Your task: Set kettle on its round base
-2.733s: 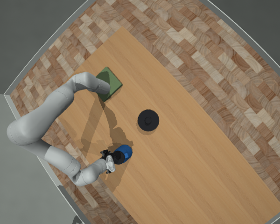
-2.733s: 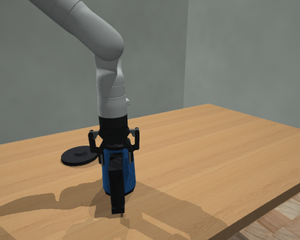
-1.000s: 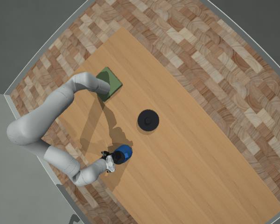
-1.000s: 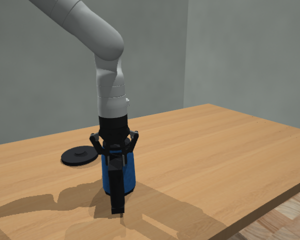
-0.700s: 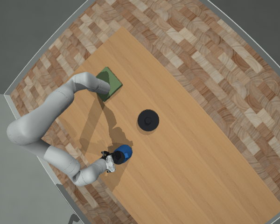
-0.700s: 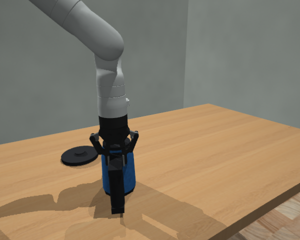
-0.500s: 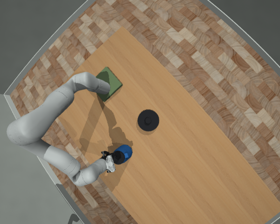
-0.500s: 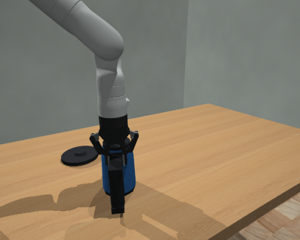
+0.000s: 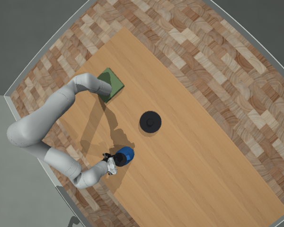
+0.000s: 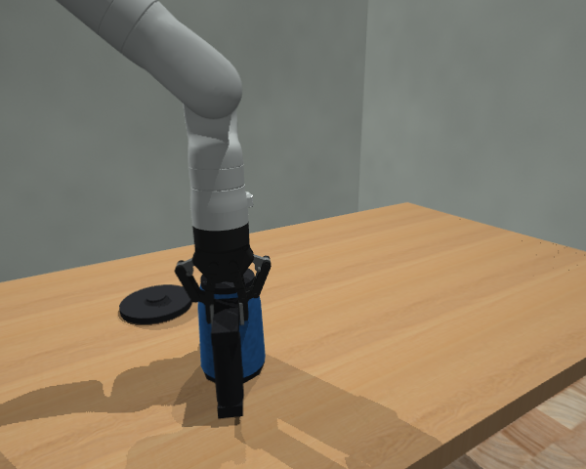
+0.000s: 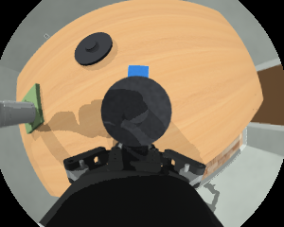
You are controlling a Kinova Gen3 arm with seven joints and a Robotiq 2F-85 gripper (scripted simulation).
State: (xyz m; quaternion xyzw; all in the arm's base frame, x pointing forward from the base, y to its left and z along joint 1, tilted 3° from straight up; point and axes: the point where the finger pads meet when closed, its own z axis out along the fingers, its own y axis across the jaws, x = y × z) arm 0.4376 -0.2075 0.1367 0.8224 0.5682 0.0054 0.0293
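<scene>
The blue kettle lies 10 mm ahead of my hand, 20 mm to the left of it and 40 mm below it. Also, from my hand: black round base 60 mm behind, 330 mm to the left, 120 mm below.
</scene>
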